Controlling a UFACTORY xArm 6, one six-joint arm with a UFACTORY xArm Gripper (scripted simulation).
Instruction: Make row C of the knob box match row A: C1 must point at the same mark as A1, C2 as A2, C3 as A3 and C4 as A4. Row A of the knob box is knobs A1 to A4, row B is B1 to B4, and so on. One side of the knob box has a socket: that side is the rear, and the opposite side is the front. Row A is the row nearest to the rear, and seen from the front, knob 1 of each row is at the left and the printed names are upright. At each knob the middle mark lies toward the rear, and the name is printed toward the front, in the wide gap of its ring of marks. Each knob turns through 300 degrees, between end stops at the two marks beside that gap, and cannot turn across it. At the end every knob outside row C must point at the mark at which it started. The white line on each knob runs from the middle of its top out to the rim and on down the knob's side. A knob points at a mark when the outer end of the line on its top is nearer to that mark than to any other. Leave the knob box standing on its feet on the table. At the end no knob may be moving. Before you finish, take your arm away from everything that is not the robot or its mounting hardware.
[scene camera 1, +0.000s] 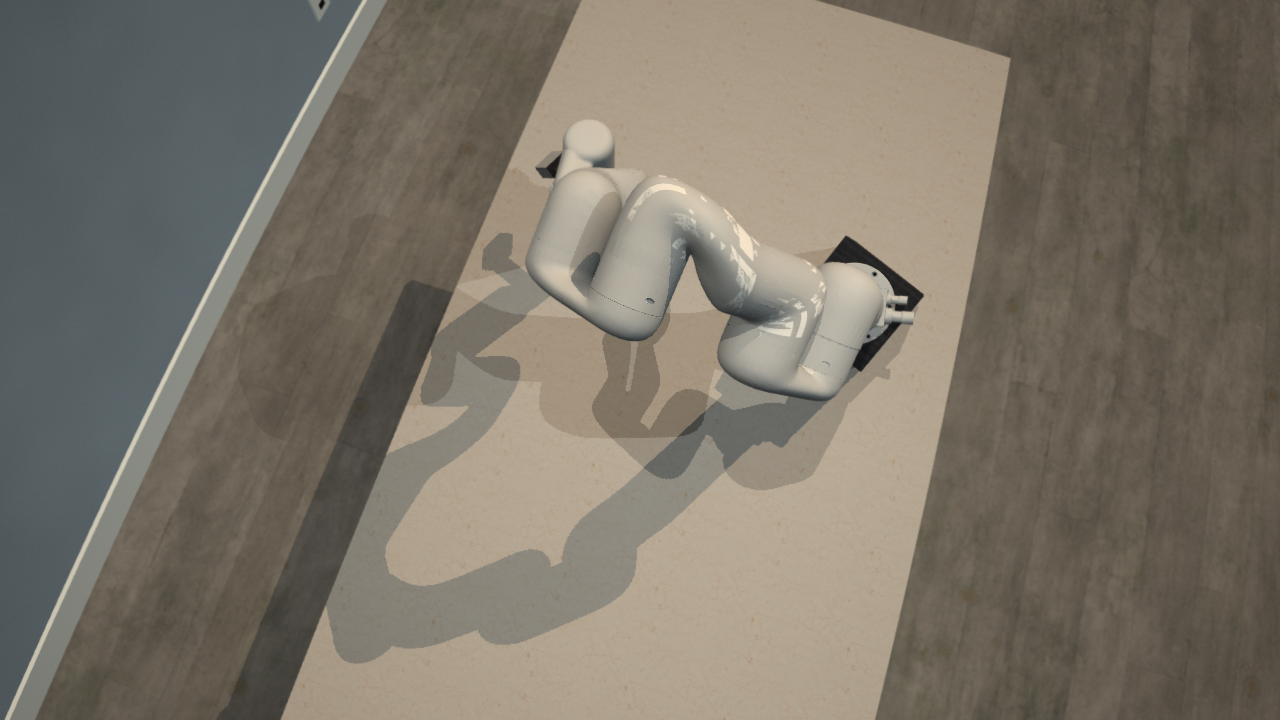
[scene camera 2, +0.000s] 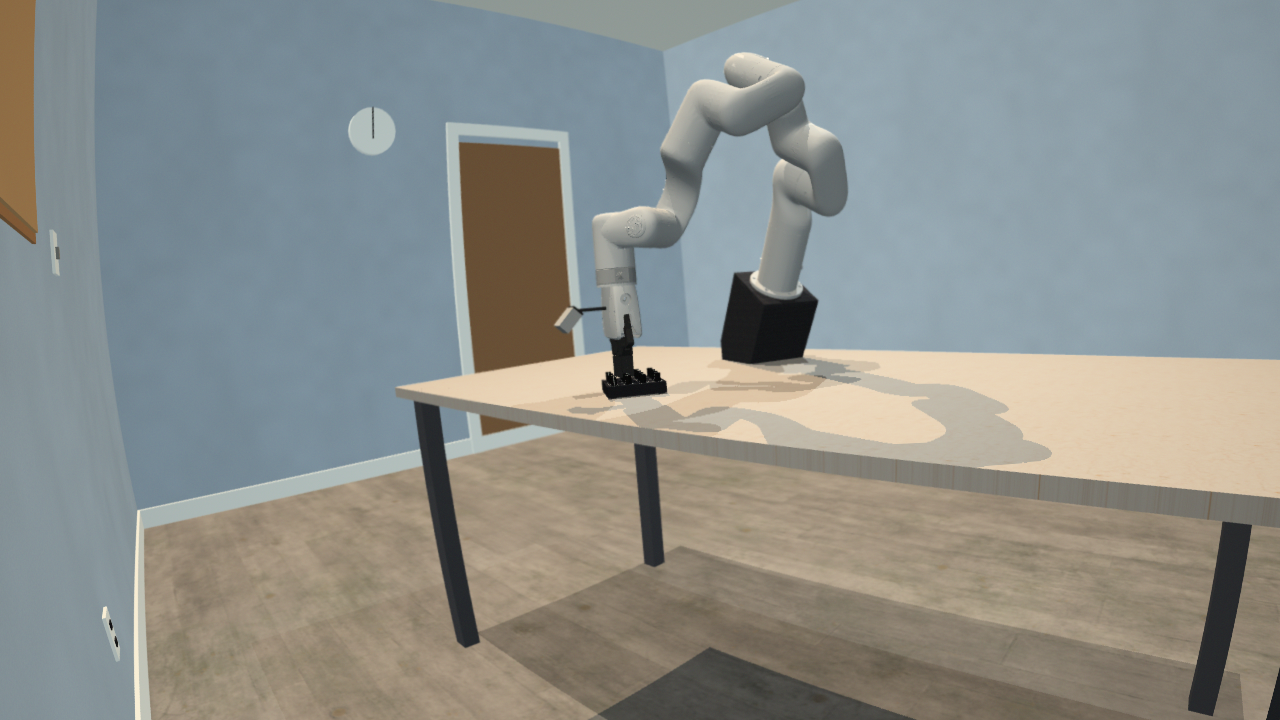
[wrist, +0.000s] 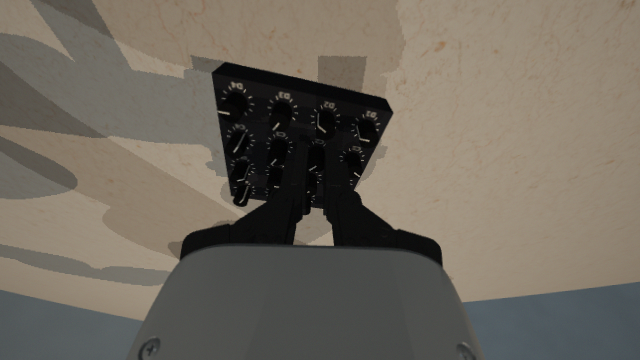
Labels:
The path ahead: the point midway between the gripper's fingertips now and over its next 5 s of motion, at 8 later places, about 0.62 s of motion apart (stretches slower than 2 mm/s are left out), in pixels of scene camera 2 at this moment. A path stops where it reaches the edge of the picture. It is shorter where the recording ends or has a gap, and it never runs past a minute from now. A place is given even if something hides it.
My gripper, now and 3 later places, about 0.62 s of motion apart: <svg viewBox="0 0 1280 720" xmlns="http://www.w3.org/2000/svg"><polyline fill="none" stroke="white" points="624,376 623,367 622,353 617,308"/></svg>

